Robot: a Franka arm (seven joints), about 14 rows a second.
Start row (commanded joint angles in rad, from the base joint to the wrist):
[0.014, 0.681, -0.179, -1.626, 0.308, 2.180, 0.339]
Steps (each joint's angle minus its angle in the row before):
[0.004, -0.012, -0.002, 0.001, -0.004, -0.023, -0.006]
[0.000, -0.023, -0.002, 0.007, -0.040, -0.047, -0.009]
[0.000, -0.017, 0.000, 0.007, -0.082, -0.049, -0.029]
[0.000, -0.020, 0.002, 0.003, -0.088, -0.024, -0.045]
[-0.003, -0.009, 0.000, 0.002, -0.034, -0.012, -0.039]
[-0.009, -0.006, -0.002, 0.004, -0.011, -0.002, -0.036]
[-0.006, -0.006, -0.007, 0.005, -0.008, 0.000, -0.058]
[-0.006, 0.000, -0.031, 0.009, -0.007, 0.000, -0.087]
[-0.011, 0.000, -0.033, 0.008, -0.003, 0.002, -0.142]
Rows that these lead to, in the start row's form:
[0.018, 0.669, -0.181, -1.625, 0.304, 2.157, 0.333]
[0.018, 0.646, -0.183, -1.618, 0.264, 2.110, 0.324]
[0.018, 0.629, -0.183, -1.611, 0.182, 2.061, 0.295]
[0.018, 0.609, -0.181, -1.608, 0.094, 2.037, 0.250]
[0.015, 0.600, -0.181, -1.606, 0.060, 2.025, 0.211]
[0.006, 0.594, -0.183, -1.602, 0.049, 2.023, 0.175]
[0.000, 0.588, -0.190, -1.597, 0.041, 2.023, 0.117]
[-0.006, 0.588, -0.221, -1.588, 0.034, 2.023, 0.030]
[-0.017, 0.588, -0.254, -1.580, 0.031, 2.025, -0.112]

